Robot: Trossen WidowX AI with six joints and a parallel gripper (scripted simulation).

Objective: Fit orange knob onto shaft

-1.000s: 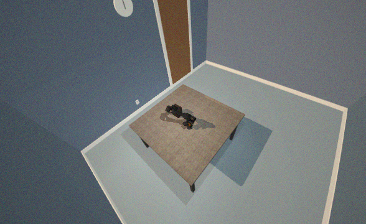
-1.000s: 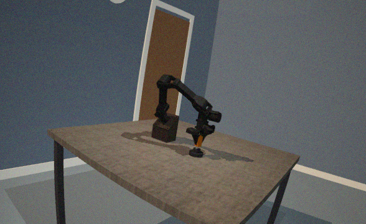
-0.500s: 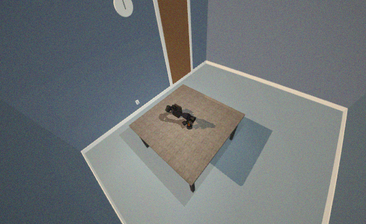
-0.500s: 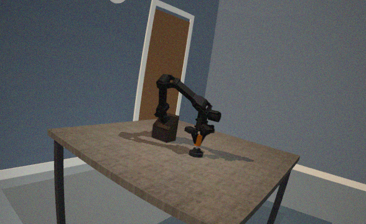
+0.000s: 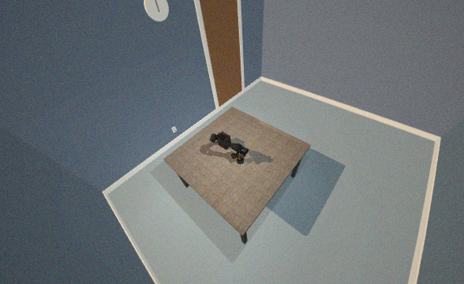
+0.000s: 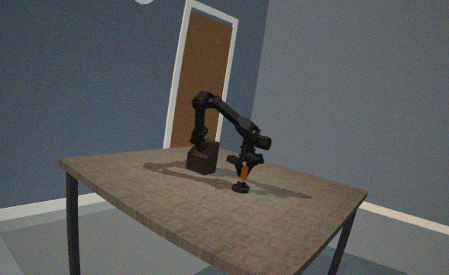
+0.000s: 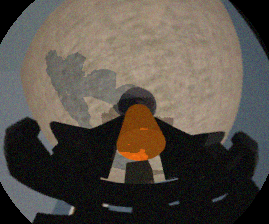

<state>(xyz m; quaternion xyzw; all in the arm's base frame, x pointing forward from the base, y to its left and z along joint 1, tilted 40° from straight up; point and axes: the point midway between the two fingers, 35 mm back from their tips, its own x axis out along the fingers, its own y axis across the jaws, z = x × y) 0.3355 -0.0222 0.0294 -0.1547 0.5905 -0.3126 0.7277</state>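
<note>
Now: gripper tip 3 cm below the orange knob. From my gripper tip the other things lie so: dark round pedestal 4 cm below.
</note>
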